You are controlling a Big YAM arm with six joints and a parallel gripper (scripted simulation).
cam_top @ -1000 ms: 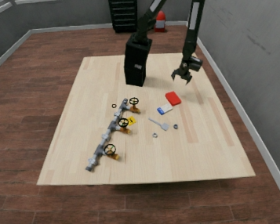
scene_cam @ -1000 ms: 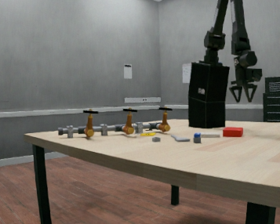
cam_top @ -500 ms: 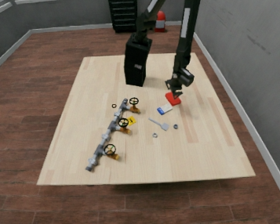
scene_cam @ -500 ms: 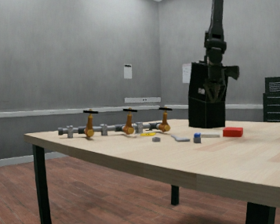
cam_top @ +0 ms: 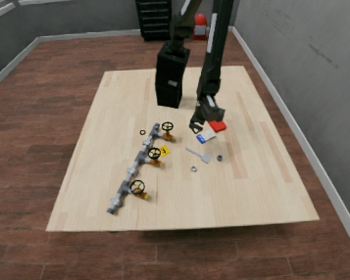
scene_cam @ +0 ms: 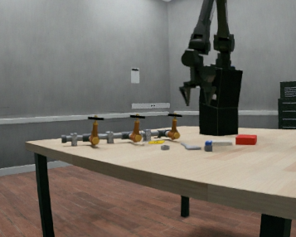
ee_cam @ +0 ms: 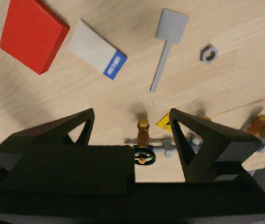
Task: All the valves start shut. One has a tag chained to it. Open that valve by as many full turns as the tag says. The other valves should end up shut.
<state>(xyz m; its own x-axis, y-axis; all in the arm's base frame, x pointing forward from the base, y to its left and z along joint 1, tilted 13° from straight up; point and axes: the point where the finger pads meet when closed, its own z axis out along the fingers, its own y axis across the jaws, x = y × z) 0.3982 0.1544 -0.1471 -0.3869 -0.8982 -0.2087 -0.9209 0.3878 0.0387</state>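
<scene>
Now: hand 4 cm short of the yellow tag, 20 cm to the left of it and 16 cm above it. Round my hand: blue-and-white block: 5 cm behind, 7 cm to the left, 16 cm below; then grey flat tool: 8 cm ahead, 2 cm to the left, 16 cm below; then grey part: 11 cm ahead, 13 cm to the left, 16 cm below.
</scene>
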